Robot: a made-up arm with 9 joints. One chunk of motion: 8 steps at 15 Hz.
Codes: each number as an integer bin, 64 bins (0 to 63) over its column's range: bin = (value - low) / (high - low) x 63, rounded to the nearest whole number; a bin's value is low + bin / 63 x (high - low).
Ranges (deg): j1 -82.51..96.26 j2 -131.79..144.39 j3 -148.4..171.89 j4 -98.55..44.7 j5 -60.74..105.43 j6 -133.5..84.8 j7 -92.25..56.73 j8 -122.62..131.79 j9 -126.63..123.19
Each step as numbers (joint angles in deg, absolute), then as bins.
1 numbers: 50.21 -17.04 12.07 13.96 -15.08 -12.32 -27.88 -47.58 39.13
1 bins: 47 26 32 49 17 35 27 19 42
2 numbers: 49.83 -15.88 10.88 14.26 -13.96 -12.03 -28.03 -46.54 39.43
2 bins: 47 26 31 50 18 35 27 19 42
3 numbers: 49.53 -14.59 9.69 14.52 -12.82 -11.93 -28.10 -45.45 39.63
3 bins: 47 27 31 50 18 35 27 19 42
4 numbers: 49.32 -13.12 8.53 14.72 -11.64 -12.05 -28.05 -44.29 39.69
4 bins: 46 27 31 50 19 35 27 19 42
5 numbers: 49.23 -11.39 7.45 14.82 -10.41 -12.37 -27.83 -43.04 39.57
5 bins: 46 27 31 50 19 35 27 20 42
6 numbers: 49.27 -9.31 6.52 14.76 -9.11 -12.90 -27.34 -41.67 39.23
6 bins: 46 28 30 50 20 35 27 20 42
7 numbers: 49.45 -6.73 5.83 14.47 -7.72 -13.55 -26.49 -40.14 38.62
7 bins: 47 29 30 50 20 35 28 20 42
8 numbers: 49.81 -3.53 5.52 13.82 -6.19 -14.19 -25.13 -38.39 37.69
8 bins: 47 29 30 49 21 34 28 21 41
